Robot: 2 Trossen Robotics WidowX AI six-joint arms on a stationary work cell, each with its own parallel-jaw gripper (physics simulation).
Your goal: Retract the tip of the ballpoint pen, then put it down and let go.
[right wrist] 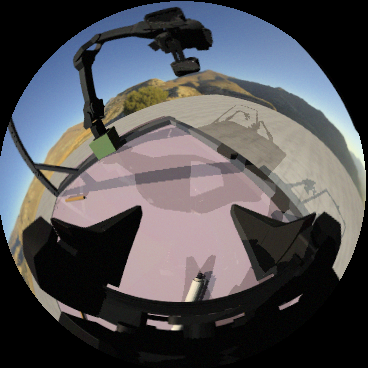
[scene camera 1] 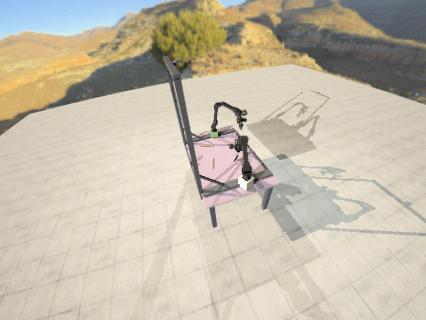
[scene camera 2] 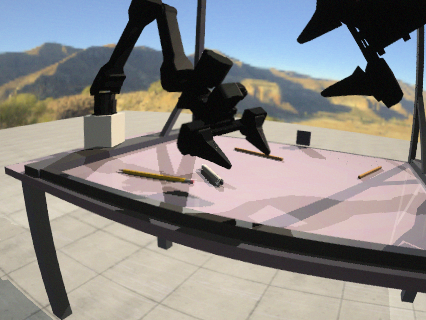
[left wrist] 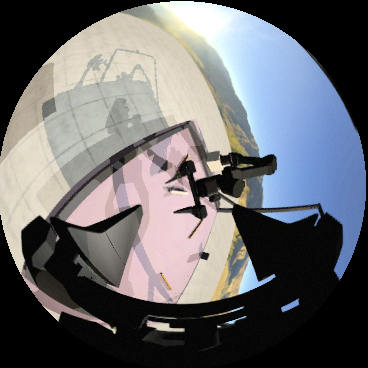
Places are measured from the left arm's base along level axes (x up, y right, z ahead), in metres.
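Where they show: left gripper, between the fingertips: (right wrist: pixel 190 47) (scene camera 1: pixel 241 128) (scene camera 2: pixel 309 66) (left wrist: pixel 188 209); right gripper, between the fingertips: (right wrist: pixel 186 210) (scene camera 2: pixel 251 160) (left wrist: pixel 168 197); left arm's base, origin of its link: (right wrist: pixel 100 134) (scene camera 1: pixel 213 130); right arm's base, origin of its link: (scene camera 1: pixel 246 177) (scene camera 2: pixel 104 114) (left wrist: pixel 220 159).
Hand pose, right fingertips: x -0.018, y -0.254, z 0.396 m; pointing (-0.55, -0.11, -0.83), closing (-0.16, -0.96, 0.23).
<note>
Things, the pixels of their centre, and the offset from my right fingertips. Level surfaces: height alone.
- ballpoint pen, middle of its body: (right wrist: pixel 185 313) (scene camera 2: pixel 210 173) (left wrist: pixel 179 191) dx -0.060, dy +0.043, dz +0.130 m
- pink table, height of its surface: dx -0.066 m
- yellow pencil, middle of its body: (scene camera 2: pixel 152 175) dx -0.063, dy -0.054, dz +0.208 m
- short orange pencil, middle of its body: (scene camera 2: pixel 371 171) (right wrist: pixel 72 198) dx -0.063, dy +0.376, dz -0.159 m
- dark block, middle of its body: (scene camera 2: pixel 303 137) dx -0.035, dy +0.560, dz +0.151 m
The ballpoint pen (scene camera 2: pixel 212 175) (left wrist: pixel 178 191) (right wrist: pixel 195 289), white with a dark end, lies on the pink table (scene camera 2: pixel 310 195). In the right wrist view its lower part is hidden by the gripper body. My right gripper (scene camera 2: pixel 249 159) (left wrist: pixel 168 197) (right wrist: pixel 186 210) is open and empty, low above the table. In scene camera 2 it hangs just above and to the right of the pen; the pen is not between its fingertips. My left gripper (scene camera 1: pixel 241 126) (scene camera 2: pixel 311 67) is open and empty, high above the table and well away from the pen.
A yellow pencil (scene camera 2: pixel 157 176) lies to the pen's left in scene camera 2. An orange pencil (scene camera 2: pixel 258 154) lies behind the right gripper. A short orange pencil (scene camera 2: pixel 370 172) (right wrist: pixel 76 198) lies farther right. A dark block (scene camera 2: pixel 303 137) shows at the far edge. Dark rails line the table.
</note>
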